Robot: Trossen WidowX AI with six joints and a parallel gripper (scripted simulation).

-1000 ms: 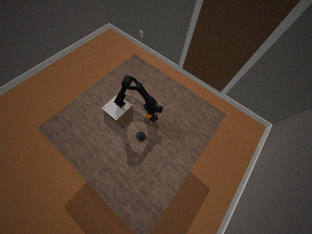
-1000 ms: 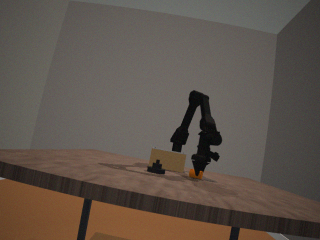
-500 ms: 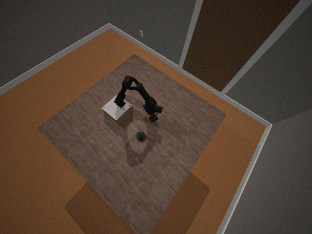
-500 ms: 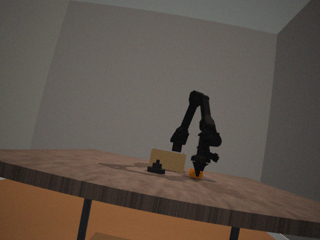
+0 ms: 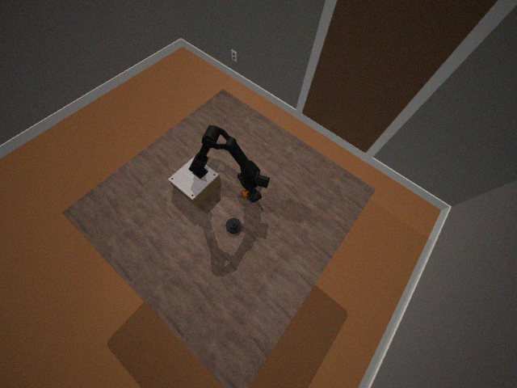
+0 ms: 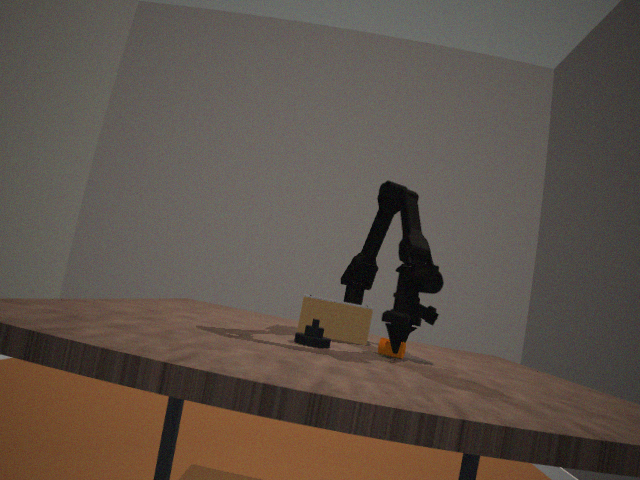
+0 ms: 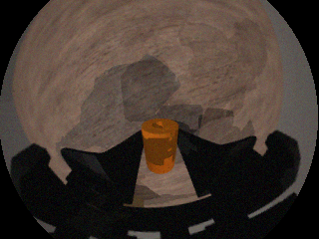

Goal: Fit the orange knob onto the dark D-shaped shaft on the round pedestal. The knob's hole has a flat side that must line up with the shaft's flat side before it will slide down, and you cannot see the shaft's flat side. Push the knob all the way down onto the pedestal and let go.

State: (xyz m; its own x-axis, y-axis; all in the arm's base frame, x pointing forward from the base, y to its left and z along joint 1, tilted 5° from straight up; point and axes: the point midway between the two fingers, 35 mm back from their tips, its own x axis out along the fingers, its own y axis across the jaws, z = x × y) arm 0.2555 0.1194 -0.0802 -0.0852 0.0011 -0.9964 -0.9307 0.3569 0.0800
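The orange knob is 1 cm to the right of my gripper tip, 1 cm behind it and 1 cm above it. Also, from my gripper tip: pedestal: 21 cm to the right, 7 cm ahead, 2 cm above.
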